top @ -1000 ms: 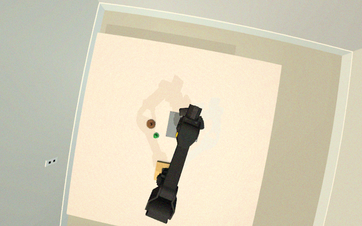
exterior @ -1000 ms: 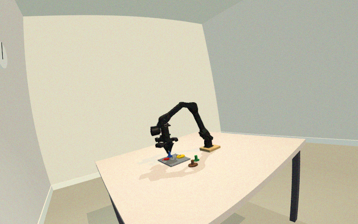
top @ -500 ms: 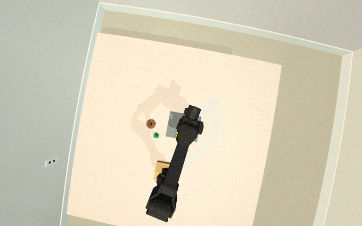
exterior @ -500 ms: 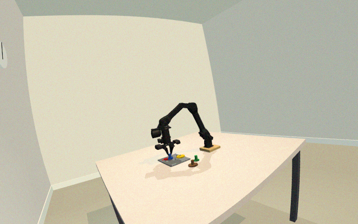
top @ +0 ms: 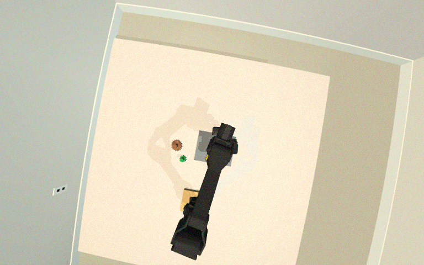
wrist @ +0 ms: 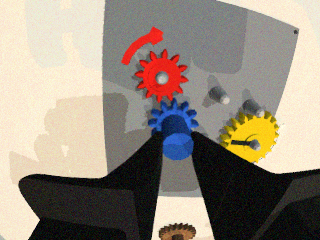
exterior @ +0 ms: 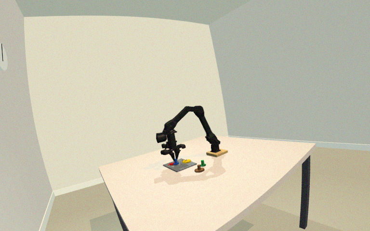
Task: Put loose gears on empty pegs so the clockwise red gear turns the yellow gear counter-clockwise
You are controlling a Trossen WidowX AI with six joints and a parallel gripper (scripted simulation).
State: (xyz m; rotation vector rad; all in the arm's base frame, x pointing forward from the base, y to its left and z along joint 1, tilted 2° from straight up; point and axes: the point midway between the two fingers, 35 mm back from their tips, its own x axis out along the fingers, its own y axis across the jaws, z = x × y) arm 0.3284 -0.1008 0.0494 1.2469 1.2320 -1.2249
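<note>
Right now the blue gear is 10 mm below my gripper tip. Round my gripper tip: yellow gear (80 mm behind, 30 mm below, 20 mm to the left); then red gear (40 mm to the right, 30 mm below, 10 mm ahead); then red arrow (60 mm to the right, 40 mm below, 20 mm ahead).
</note>
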